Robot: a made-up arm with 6 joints. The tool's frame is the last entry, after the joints.
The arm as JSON. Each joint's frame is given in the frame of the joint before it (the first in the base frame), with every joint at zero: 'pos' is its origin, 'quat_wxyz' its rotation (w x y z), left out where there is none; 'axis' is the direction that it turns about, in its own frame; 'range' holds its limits. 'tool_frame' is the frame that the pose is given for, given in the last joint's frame.
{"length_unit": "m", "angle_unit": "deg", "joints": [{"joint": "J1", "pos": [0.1, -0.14, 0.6], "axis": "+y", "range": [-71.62, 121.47]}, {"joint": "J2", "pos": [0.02, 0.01, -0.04], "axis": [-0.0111, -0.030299, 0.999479], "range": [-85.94, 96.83]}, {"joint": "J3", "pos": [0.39, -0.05, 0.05], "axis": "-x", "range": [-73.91, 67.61]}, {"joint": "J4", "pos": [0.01, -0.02, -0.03], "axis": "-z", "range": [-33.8, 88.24]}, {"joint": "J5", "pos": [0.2, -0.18, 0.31], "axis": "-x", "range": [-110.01, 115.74]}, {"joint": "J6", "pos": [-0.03, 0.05, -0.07], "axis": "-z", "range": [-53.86, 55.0]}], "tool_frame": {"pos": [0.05, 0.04, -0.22], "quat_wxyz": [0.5, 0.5, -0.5, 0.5]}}
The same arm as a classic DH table. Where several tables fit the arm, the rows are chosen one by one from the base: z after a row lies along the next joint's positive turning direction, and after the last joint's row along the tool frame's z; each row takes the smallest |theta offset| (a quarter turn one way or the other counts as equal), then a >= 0, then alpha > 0; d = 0 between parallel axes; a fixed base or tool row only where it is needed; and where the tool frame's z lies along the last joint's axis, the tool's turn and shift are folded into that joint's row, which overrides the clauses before.
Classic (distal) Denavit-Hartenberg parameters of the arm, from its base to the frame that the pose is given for. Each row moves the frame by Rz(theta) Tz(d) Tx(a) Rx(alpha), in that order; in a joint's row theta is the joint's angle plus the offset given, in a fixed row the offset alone. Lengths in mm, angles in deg.
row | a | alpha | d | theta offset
base (fixed) | 100.0 | -90.00 | 600.0 | 0.00
J1 | 19.6 | 91.74 | -131.2 | -0.64
J2 | -48.5 | -89.36 | 11.3 | 89.98
J3 | -20.0 | -90.00 | -400.6 | 1.74
J4 | -180.0 | 90.00 | -280.0 | 0.00
J5 | 50.0 | -90.00 | -170.0 | 0.00
J6 | 50.0 | -90.00 | 290.0 | 90.00
tool (fixed) | 0.0 | 0.00 | -40.0 | 90.00
Joint limits (deg, base to tool): -71.62..121.47 -85.94..96.83 -73.91..67.61 -33.80..88.24 -110.01..115.74 -53.86..55.00

